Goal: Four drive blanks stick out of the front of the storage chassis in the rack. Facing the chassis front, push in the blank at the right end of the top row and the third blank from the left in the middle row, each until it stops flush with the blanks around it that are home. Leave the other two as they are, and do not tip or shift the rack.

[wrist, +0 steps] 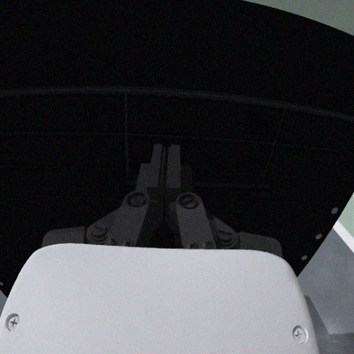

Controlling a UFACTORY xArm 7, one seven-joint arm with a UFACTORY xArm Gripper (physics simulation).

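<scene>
The dark front of the storage chassis (225,122) fills most of the wrist view and is almost black. Faint lines mark the edges of some drive blanks. It is too dark to tell which row or column each blank is in, or which blanks stick out. My gripper (166,162) is shut and empty, its fingertips pointing at the chassis front near the middle of the view. Whether the fingertips touch a blank cannot be told. The gripper hides the part of the front below and behind it.
The rack's dark right side edge, with several small round holes (319,236), runs down at the right. Beyond it are a grey surface (327,285) and a white strip (345,236). A pale green-grey background (320,10) shows at the top right.
</scene>
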